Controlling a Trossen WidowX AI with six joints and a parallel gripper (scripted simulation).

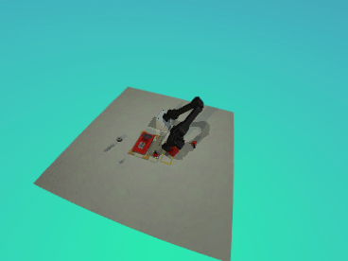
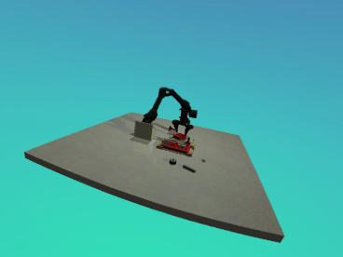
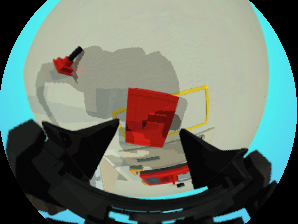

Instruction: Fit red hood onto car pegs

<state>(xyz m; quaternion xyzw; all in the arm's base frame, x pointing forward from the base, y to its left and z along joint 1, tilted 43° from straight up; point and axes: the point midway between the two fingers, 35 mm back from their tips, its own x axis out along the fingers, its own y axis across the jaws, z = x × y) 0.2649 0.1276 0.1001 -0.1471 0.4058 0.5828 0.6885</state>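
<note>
Now: gripper tip 2 cm above the red hood. Round my gripper tip: grey rod: 46 cm to the right, 17 cm ahead, 3 cm below; then dark wheel: 44 cm to the right, 7 cm ahead, 3 cm below.
</note>
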